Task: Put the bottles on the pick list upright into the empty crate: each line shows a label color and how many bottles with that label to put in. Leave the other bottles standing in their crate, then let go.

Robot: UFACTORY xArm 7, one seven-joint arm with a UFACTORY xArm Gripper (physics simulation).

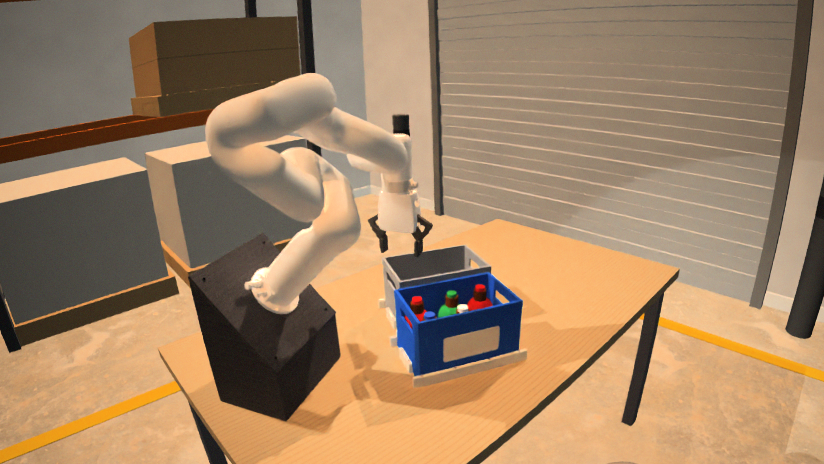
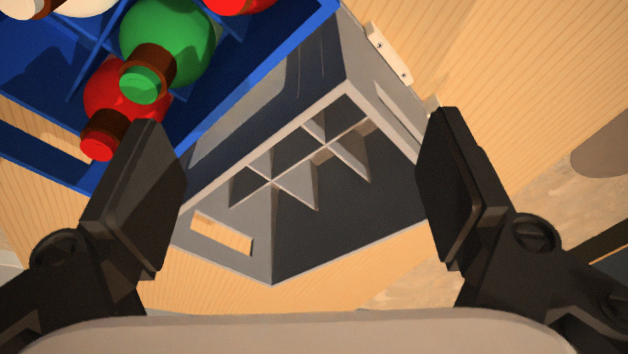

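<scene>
My gripper is open and empty, above the grey crate. The visible cells of that crate hold no bottle; its far-left part is partly hidden by a finger. The blue crate stands against it and holds upright bottles: a green one in the middle, a red one beside it, another red one, a white-capped one and a blue-capped one. The pick list does not show.
Both crates stand on a wooden table, with pale locating strips along their bases. The arm's black pedestal stands at the table's left. A rack with boxes and a roller door stand behind.
</scene>
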